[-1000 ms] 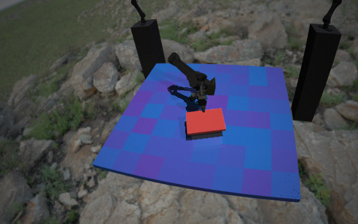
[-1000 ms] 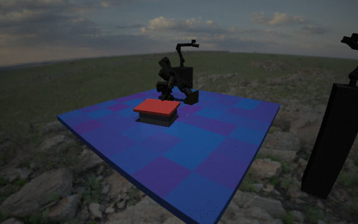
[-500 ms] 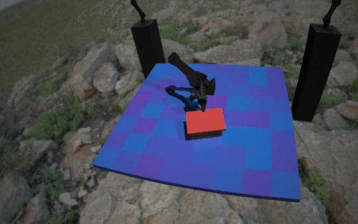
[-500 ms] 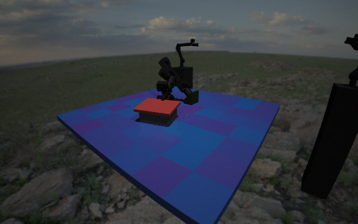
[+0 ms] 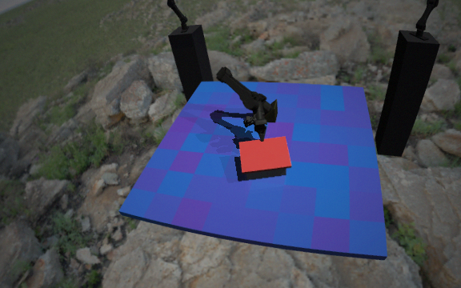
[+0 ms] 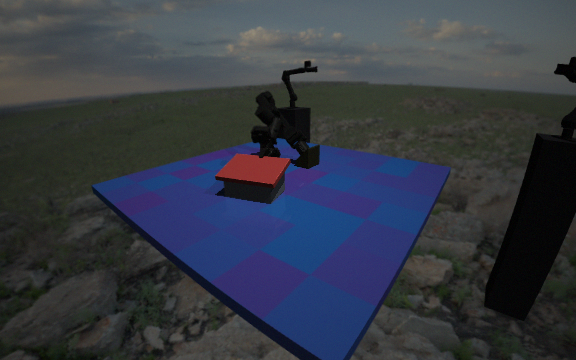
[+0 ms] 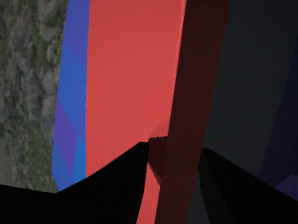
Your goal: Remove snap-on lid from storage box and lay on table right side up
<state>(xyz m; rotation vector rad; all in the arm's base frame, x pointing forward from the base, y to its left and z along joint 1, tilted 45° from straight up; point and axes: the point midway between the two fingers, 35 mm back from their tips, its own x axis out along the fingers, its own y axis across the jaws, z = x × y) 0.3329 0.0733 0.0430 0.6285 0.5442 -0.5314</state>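
My gripper tip is 70 mm short of the red lid, 20 mm to the right of it and 20 mm above it. The rest, counted from my gripper tip: storage box 70 mm ahead, 20 mm to the left, 80 mm below.
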